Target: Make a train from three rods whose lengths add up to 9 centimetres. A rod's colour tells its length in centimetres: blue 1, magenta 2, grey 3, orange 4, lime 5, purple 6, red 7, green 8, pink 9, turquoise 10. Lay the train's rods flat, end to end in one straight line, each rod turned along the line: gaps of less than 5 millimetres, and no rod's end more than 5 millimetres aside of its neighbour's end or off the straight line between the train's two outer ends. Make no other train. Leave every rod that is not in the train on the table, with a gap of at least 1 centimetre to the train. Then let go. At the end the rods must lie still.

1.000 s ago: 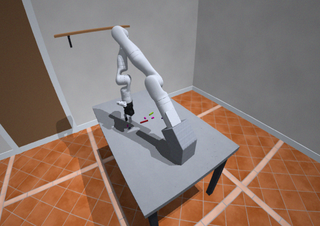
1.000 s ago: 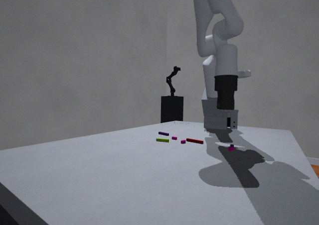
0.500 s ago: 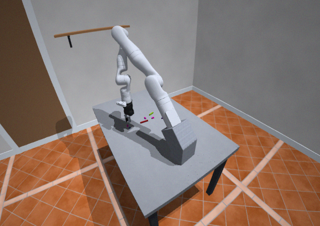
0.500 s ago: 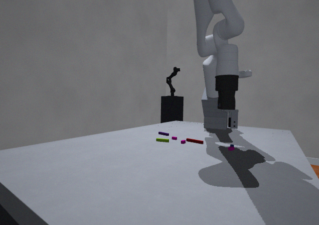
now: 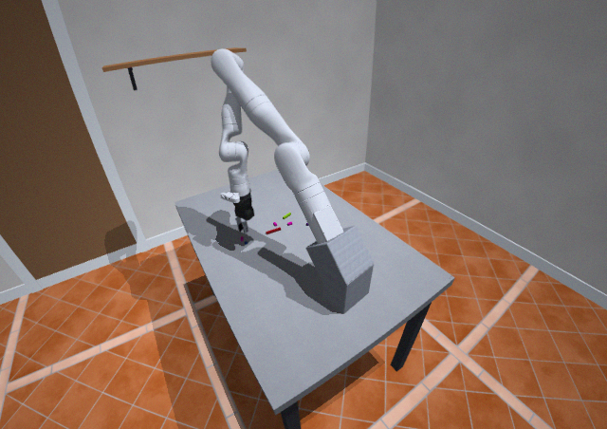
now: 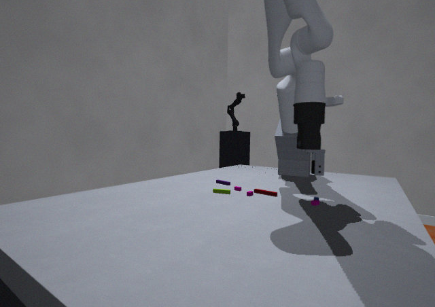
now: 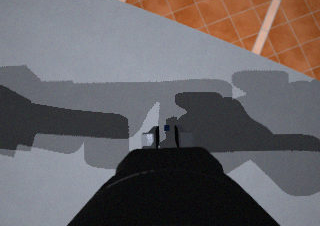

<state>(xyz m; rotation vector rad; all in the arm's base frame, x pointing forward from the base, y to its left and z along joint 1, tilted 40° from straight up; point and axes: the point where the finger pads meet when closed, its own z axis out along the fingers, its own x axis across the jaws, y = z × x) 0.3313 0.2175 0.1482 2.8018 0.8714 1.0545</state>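
Right now the blue rod is 8 cm below my hand. The rest, counted from my hand: purple rod 2 cm ahead, 32 cm to the right, 8 cm below; lime rod 12 cm ahead, 23 cm to the right, 8 cm below; red rod 3 cm ahead, 13 cm to the right, 8 cm below.
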